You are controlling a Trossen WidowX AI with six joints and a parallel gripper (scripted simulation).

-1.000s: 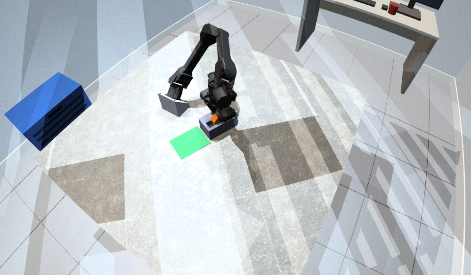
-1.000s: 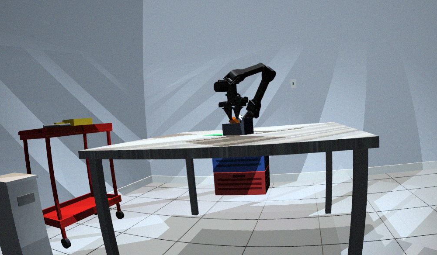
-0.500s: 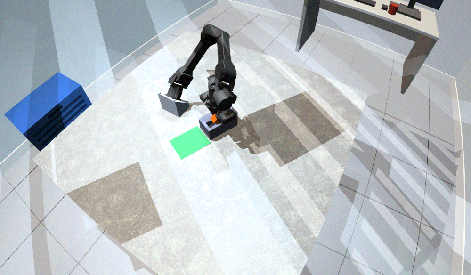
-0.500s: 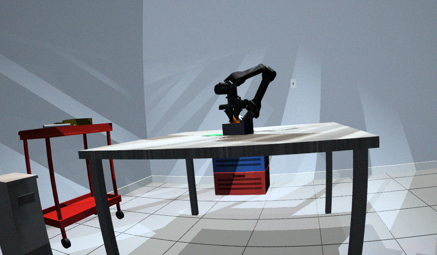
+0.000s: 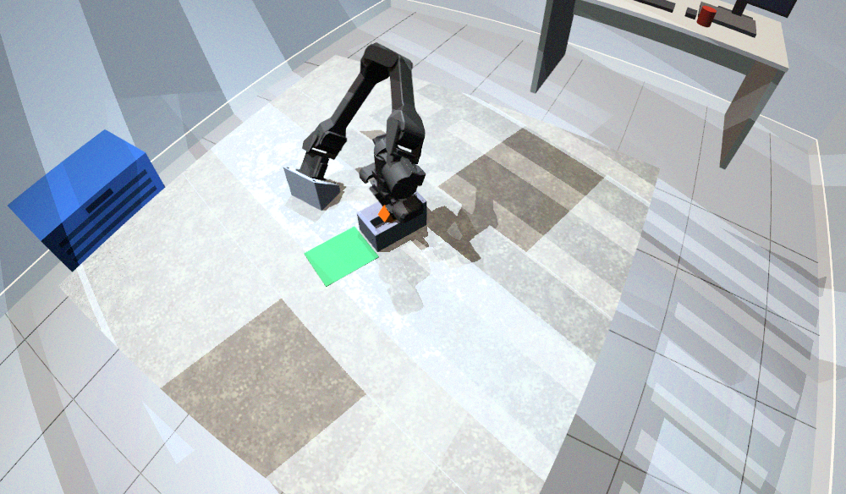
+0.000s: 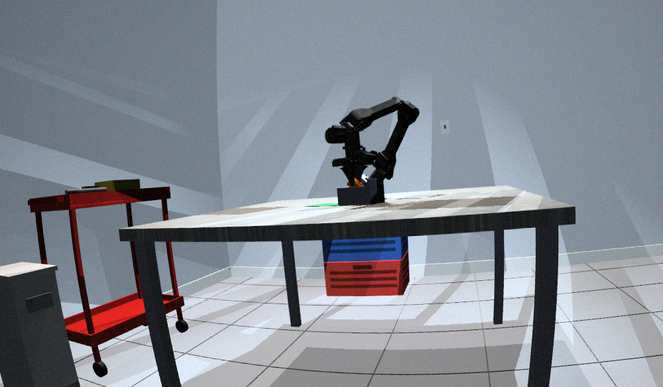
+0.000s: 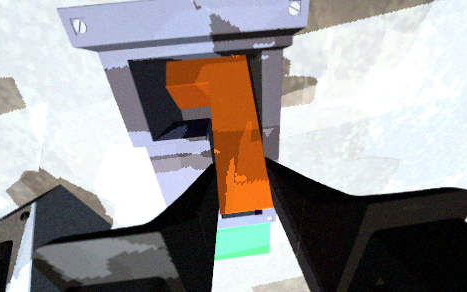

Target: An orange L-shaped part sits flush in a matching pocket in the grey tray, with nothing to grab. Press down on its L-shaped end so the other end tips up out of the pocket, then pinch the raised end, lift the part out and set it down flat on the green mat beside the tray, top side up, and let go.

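Right now my gripper tip is 130 mm to the left of the green mat, 80 mm above it and 60 mm past it. From my gripper tip the other things lie so: orange L-shaped part 40 mm to the left, 30 mm below.
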